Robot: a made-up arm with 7 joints.
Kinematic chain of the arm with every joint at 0, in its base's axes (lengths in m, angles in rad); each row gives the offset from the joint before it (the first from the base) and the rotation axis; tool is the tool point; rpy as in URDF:
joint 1: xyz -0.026 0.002 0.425 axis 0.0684 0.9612 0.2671
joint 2: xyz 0.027 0.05 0 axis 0.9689 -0.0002 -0.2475
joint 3: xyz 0 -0.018 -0.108 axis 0.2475 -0.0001 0.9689
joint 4: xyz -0.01 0.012 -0.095 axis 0.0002 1 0
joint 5: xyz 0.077 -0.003 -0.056 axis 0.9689 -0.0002 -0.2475
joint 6: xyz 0.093 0.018 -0.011 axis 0.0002 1 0
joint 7: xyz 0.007 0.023 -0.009 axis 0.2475 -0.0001 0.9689
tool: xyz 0.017 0.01 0.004 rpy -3.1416 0 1.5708
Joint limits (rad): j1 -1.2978..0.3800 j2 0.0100..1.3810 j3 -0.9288..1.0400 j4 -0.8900..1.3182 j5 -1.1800..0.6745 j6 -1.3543..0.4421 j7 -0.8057..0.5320
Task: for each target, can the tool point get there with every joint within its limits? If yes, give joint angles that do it. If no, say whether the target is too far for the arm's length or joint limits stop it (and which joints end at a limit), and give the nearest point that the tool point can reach.
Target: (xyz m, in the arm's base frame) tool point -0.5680 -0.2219 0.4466
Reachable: no: too far | nearest point -0.2596 0.0465 0.1116 | short by 0.528 m
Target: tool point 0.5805 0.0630 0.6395
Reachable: no: too far | nearest point 0.3805 0.0793 0.5218 | short by 0.233 m
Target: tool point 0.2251 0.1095 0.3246
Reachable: yes | joints -0.2746 1.1868 -0.5384 -0.4035 0.3533 -0.8213 0.2036
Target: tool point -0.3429 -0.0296 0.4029
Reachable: no: joint limits stop it (at a limit: joint 1, joint 2, joint 3, joint 4, joint 6, joint 7) | nearest point -0.2602 0.0531 0.1136 | short by 0.312 m
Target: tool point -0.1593 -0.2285 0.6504
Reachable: no: joint limits stop it (at a limit: joint 1, joint 2, joint 3, joint 4, joint 5) | nearest point 0.0567 -0.1077 0.5327 | short by 0.274 m
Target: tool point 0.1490 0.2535 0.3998
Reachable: yes | joints -0.0210 0.7816 0.7430 -0.2741 0.2970 -0.8104 -0.4225
